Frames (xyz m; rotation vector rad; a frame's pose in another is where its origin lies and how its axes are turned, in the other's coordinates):
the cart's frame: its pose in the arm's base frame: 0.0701 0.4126 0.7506 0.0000 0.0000 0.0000
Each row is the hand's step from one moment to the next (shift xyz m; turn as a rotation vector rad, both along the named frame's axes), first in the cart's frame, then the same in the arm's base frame.
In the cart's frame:
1: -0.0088 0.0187 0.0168 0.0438 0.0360 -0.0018
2: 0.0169 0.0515 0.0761 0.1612 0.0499 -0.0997
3: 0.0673 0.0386 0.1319 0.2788 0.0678 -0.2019
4: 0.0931 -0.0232 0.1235 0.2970 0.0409 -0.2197
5: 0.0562 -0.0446 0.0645 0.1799 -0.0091 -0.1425
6: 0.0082 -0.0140 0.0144 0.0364 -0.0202 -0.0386
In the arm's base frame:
1: -0.0088 0.0187 0.0168 0.0438 0.0360 -0.0018
2: 0.0169 0.0515 0.0761 0.1612 0.0499 -0.0997
3: 0.0673 0.0386 0.1319 0.2788 0.0678 -0.2019
4: 0.0931 -0.0232 0.1235 0.2970 0.0409 -0.2197
5: 0.0562 -0.0446 0.0645 0.1799 -0.0091 -0.1425
6: 0.0082 -0.0140 0.0144 0.0364 -0.0202 -0.0386

